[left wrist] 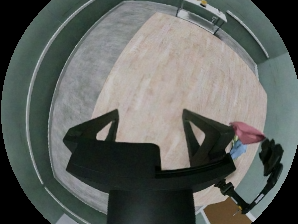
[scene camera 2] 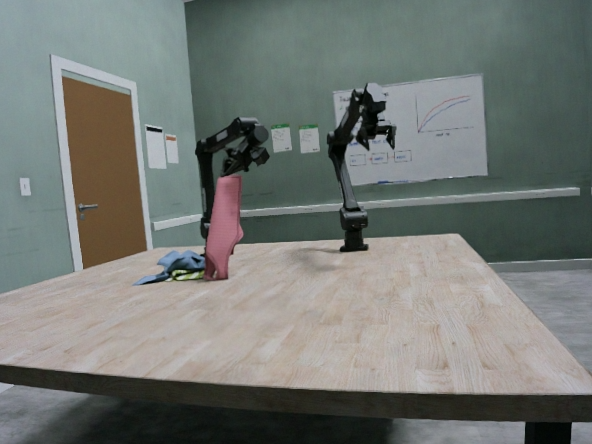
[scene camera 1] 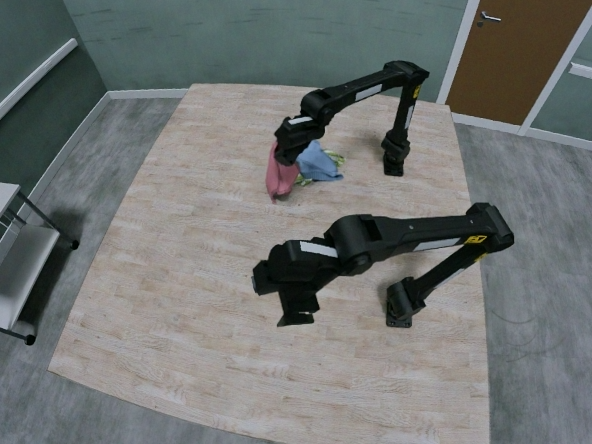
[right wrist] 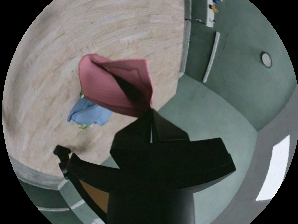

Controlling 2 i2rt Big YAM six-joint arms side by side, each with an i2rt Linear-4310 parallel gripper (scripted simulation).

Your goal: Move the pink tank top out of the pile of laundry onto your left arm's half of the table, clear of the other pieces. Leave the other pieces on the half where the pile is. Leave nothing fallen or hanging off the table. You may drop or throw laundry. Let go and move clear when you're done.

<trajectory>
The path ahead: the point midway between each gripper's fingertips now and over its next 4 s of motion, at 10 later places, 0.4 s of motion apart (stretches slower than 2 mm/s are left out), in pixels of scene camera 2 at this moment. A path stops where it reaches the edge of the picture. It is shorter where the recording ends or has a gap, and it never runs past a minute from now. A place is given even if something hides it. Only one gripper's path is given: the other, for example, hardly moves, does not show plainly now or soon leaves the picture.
My left gripper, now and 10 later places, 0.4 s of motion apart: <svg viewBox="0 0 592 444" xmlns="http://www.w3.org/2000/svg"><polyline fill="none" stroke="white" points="381,149 379,153 368,172 348,196 330,222 309,246 306,254 303,256 303,259 304,265 305,271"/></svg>
</trajectory>
